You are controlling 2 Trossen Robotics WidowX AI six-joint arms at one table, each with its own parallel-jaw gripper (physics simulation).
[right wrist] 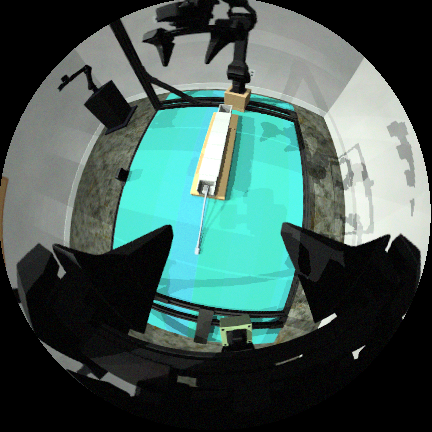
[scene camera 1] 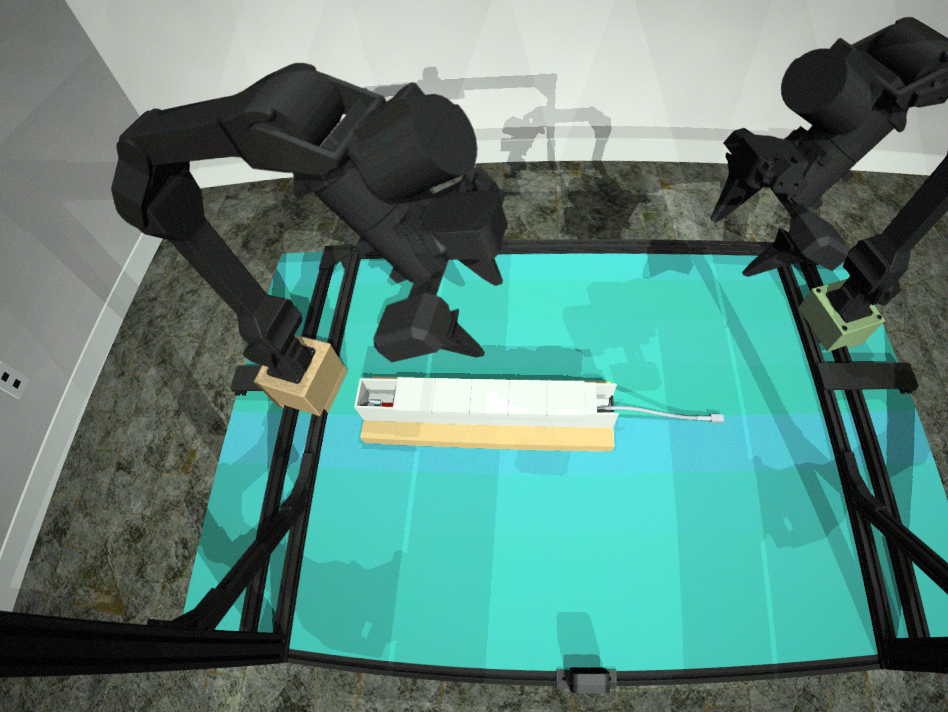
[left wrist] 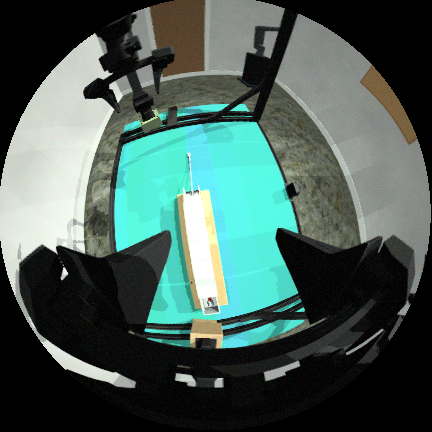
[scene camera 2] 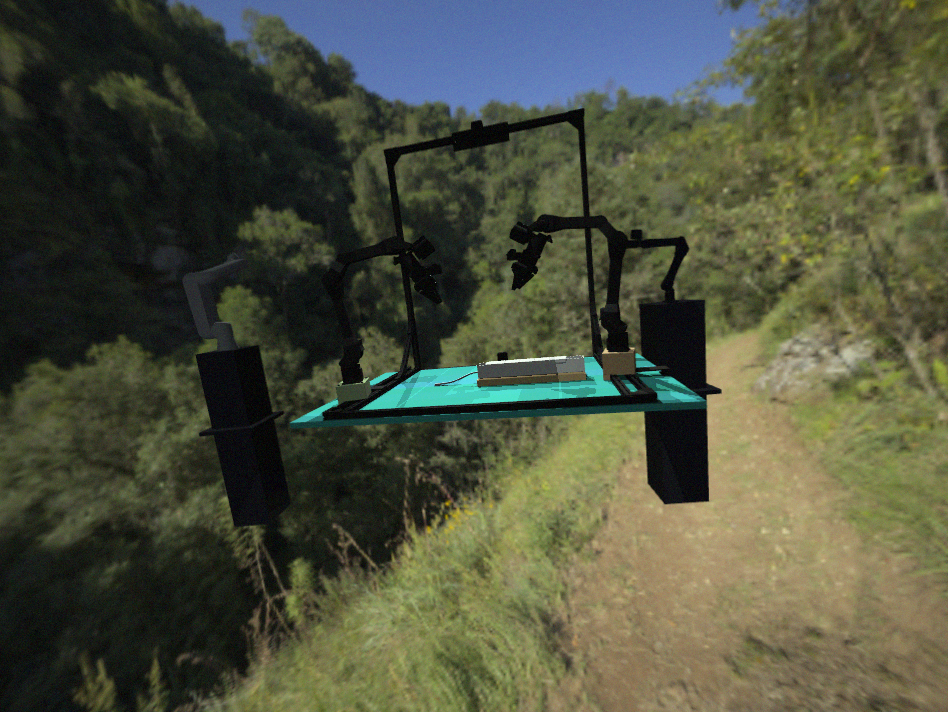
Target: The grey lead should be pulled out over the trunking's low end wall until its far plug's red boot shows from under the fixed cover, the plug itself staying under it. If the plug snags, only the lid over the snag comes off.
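Places are measured from the left arm's base along level axes (x ahead, y left, z up), in millimetres.
Where they show: left gripper, fingertip midpoint: (right wrist: 183, 63) (scene camera 1: 490, 317) (left wrist: 224, 235) (scene camera 2: 515, 289); right gripper, fingertip midpoint: (right wrist: 228, 229) (scene camera 1: 728, 246) (left wrist: 137, 102) (scene camera 2: 440, 302); left arm's base at its link origin: (right wrist: 237, 89) (scene camera 1: 291, 362) (left wrist: 205, 344) (scene camera 2: 618, 350); right arm's base at its link origin: (right wrist: 236, 335) (scene camera 1: 848, 304) (left wrist: 147, 115) (scene camera 2: 352, 381).
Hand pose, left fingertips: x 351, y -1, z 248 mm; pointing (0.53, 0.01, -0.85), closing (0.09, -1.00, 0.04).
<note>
Things, the pixels of their top centre, and the offset from my left fingertips. "pt": a spot on its surface instead. Level surfaces: height alone.
- white trunking at its top centre: (scene camera 1: 483, 395) (left wrist: 199, 252) (right wrist: 217, 135) (scene camera 2: 529, 359) dy +36, dx -39, dz -265 mm
- wooden board at a spot on its surface: (scene camera 1: 487, 437) pt dy -7, dx -24, dz -317 mm
- red boot at its top centre: (scene camera 1: 381, 402) (left wrist: 209, 300) dy -3, dx -200, dz -302 mm
- pale grey plug at its top centre: (scene camera 1: 377, 402) dy -5, dx -207, dz -302 mm
- grey lead at a spot on its surface: (scene camera 1: 659, 412) (right wrist: 201, 218) pt dy +100, dx +224, dz -315 mm
- small pale connector at its top centre: (scene camera 1: 710, 417) (right wrist: 196, 247) dy +120, dx +311, dz -330 mm
- turquoise table at its surface level: dz -342 mm
The white trunking (scene camera 1: 490, 419) (scene camera 2: 528, 368) lies on a wooden board (scene camera 1: 487, 437) (left wrist: 217, 260). Several white lids (scene camera 1: 452, 396) (left wrist: 197, 240) (right wrist: 215, 150) cover its middle in a row. In its open left end in scene camera 1, a red boot (scene camera 1: 387, 404) (left wrist: 210, 300) shows beside a pale grey plug (scene camera 1: 374, 402). The grey lead (scene camera 1: 659, 412) (right wrist: 202, 220) leaves the other end and runs out over the table to a small pale connector (scene camera 1: 716, 418) (right wrist: 197, 251). My left gripper (scene camera 1: 490, 318) (left wrist: 224, 235) and my right gripper (scene camera 1: 729, 246) (right wrist: 228, 229) are open, empty and high above the table, apart from everything.
A black frame bar (scene camera 1: 582, 247) edges the turquoise table (scene camera 1: 582, 551). The tan left arm base (scene camera 1: 325, 379) stands close to the trunking's boot end. The green right arm base (scene camera 1: 843, 329) stands beyond the lead's connector. A small black box (scene camera 1: 588, 680) sits at the near edge in scene camera 1.
</note>
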